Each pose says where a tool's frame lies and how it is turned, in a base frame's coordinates. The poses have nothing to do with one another.
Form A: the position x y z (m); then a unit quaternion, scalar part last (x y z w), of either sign.
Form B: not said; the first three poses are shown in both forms.
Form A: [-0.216 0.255 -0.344 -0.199 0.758 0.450 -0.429]
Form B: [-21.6 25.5 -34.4 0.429 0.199 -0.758 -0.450]
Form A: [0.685 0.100 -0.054 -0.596 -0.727 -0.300 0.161]
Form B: [68.5 10.0 -5.4 0.161 -0.596 -0.727 -0.300]
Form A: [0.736 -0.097 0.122 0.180 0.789 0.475 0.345]
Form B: [73.6 -9.7 12.2 0.345 0.180 0.789 0.475]
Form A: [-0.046 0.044 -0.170 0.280 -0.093 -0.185 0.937]
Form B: [-4.6 4.4 -17.0 0.937 0.280 -0.093 -0.185]
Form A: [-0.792 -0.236 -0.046 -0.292 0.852 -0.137 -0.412]
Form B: [-79.2 -23.6 -4.6 0.412 0.292 -0.852 0.137]
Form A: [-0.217 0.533 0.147 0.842 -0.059 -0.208 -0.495]
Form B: [-21.7 53.3 14.7 0.495 -0.842 0.059 0.208]
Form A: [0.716 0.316 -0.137 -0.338 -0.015 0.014 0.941]
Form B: [71.6 31.6 -13.7 0.941 -0.338 -0.015 0.014]
